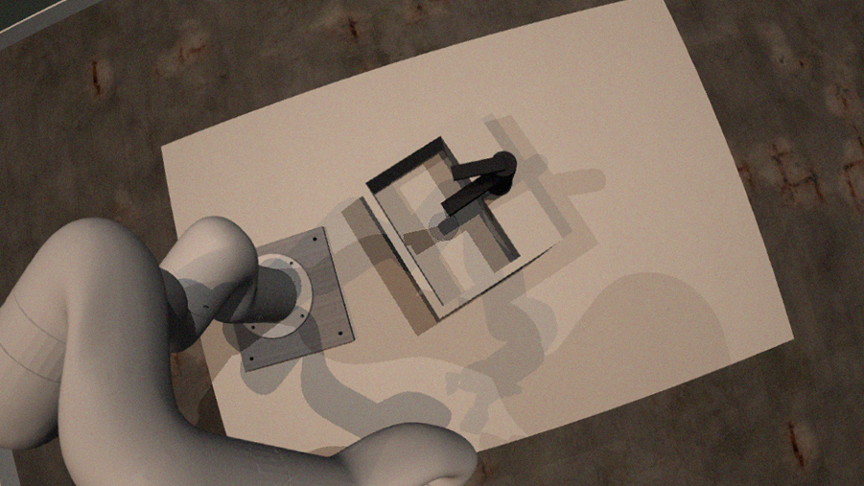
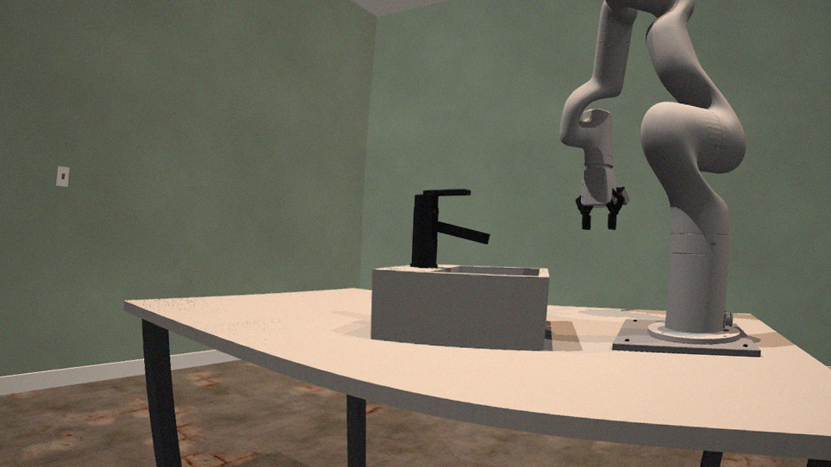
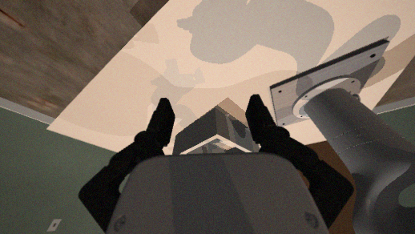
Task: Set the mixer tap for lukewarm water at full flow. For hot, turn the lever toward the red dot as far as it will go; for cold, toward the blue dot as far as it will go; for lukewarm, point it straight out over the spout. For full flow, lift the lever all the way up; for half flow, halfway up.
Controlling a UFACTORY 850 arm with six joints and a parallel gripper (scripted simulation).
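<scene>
Right now my hand is 210 mm short of the lever, 450 mm to the right of it and 30 mm below it. The rest, counted from my hand: black mixer tap: 240 mm ahead, 450 mm to the left, 10 mm below; then grey sink basin: 150 mm ahead, 410 mm to the left, 190 mm below.
</scene>
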